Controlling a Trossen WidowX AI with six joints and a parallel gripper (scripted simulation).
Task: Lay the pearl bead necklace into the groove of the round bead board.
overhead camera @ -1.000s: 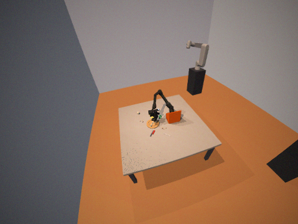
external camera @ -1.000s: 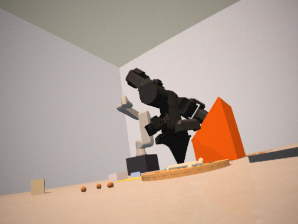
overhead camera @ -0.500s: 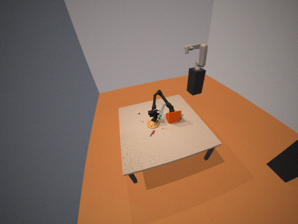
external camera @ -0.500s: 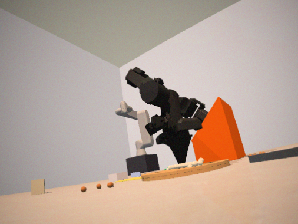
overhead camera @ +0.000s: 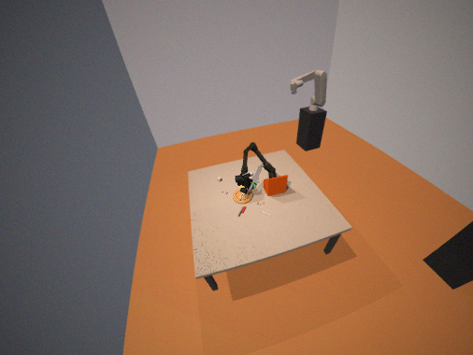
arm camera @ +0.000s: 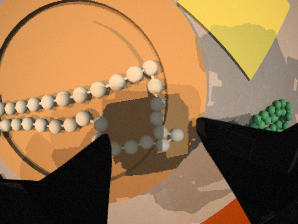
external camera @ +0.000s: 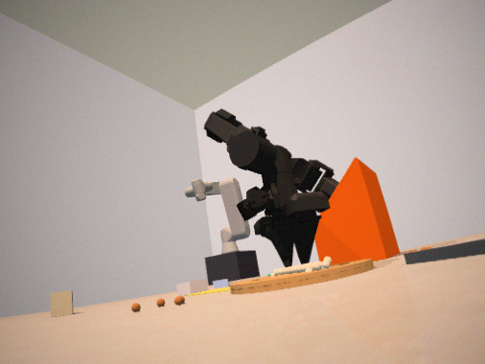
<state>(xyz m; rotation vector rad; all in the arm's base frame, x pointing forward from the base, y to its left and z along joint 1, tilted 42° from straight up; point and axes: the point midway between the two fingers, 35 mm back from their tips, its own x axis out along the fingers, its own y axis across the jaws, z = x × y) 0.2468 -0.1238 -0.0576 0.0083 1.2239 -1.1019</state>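
Right now the round wooden bead board is 6 cm ahead of my gripper tip, 3 cm to the left of it and 1 cm below it. The rest, counted from my gripper tip: tan cube: 22 cm ahead, 30 cm to the right; yellow flat piece: 14 cm to the right, 2 cm below; red-handled tool: 12 cm ahead, 20 cm to the left, 1 cm below.
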